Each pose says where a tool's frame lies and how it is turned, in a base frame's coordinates. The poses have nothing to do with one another.
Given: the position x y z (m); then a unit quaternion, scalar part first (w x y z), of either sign.
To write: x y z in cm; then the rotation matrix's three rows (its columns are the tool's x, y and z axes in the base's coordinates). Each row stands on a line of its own. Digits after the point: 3 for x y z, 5 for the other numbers.
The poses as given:
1: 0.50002, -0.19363, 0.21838, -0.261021, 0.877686, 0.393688, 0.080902
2: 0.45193, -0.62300, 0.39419, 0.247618, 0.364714, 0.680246, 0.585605
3: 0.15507, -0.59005, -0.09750, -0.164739, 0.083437, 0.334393, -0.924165
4: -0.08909, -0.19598, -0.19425, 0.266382, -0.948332, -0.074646, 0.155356
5: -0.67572, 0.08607, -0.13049, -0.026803, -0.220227, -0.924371, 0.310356
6: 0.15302, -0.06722, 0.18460, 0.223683, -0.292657, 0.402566, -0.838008
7: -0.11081, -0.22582, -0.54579, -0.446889, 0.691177, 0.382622, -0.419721
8: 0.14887, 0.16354, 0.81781, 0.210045, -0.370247, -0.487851, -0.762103
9: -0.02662, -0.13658, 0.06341, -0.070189, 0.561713, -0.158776, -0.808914
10: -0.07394, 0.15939, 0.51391, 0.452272, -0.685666, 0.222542, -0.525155
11: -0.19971, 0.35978, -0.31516, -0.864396, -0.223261, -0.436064, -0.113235
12: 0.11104, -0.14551, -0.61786, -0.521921, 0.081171, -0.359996, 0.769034
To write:
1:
50.002, -19.363, 21.838
0.67693, 0.73330, -0.06351
0.64883, -0.55376, 0.52189
0.34753, -0.39449, -0.85065

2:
45.193, -62.300, 39.419
-0.61134, 0.20618, 0.76404
0.78620, 0.04810, 0.61609
0.09027, 0.97733, -0.19150

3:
15.507, -59.005, -9.750
-0.93180, -0.24869, -0.26439
0.36029, -0.72208, -0.59058
-0.04404, -0.64556, 0.76244

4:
-8.909, -19.598, -19.425
0.94059, 0.05881, -0.33443
0.22435, -0.84694, 0.48204
-0.25489, -0.52843, -0.80981

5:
-67.572, 8.607, -13.049
-0.90156, 0.42378, -0.08715
0.39051, 0.71036, -0.58557
-0.18625, -0.56196, -0.80592

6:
15.302, -6.722, 18.460
-0.72864, 0.13927, 0.67059
-0.61052, -0.57581, -0.54378
0.31040, -0.80563, 0.50458

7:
-11.081, -22.582, -54.579
0.35487, 0.15378, -0.92218
0.90406, -0.30778, 0.29657
-0.23822, -0.93895, -0.24825

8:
14.887, 16.354, 81.781
-0.63760, 0.68140, 0.35939
0.04110, -0.43577, 0.89912
0.76927, 0.58805, 0.24984

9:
-2.662, -13.658, 6.341
-0.35910, -0.29193, -0.88647
-0.06482, -0.93973, 0.33572
-0.93104, 0.17802, 0.31854

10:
-7.394, 15.939, 51.391
0.34937, 0.16985, 0.92146
-0.78020, -0.49185, 0.38648
0.51886, -0.85395, -0.03933

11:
-19.971, 35.978, -31.516
0.59405, -0.00105, 0.80443
0.39047, 0.87466, -0.28722
-0.70330, 0.48473, 0.52001

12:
11.104, -14.551, -61.786
-0.44202, 0.74431, 0.50063
-0.86119, -0.19600, -0.46897
-0.25093, -0.63843, 0.72763

